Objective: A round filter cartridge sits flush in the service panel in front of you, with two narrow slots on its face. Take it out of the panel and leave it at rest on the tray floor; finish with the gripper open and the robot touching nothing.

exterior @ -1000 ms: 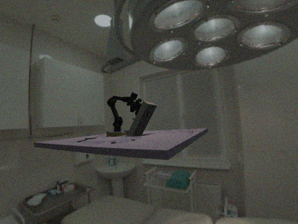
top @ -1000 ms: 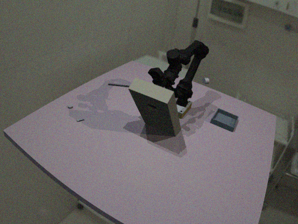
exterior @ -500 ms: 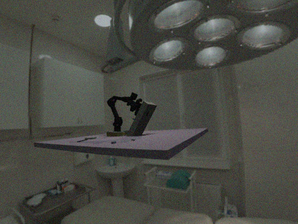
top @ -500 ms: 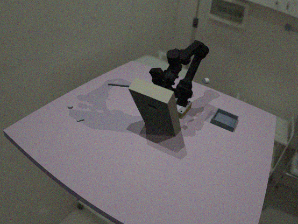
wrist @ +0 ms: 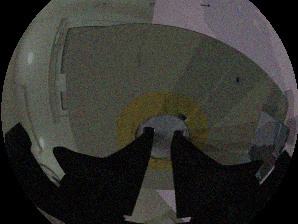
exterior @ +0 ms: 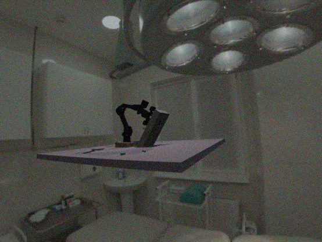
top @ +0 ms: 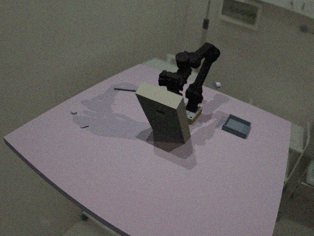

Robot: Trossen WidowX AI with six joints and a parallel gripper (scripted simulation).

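Right now the round filter cartridge is 10 mm below my gripper tip and 10 mm ahead of it. The rest, counted from my gripper tip: dark tray: 370 mm behind, 350 mm to the left, 220 mm below; then service panel: 80 mm below, 40 mm behind, 10 mm to the left.
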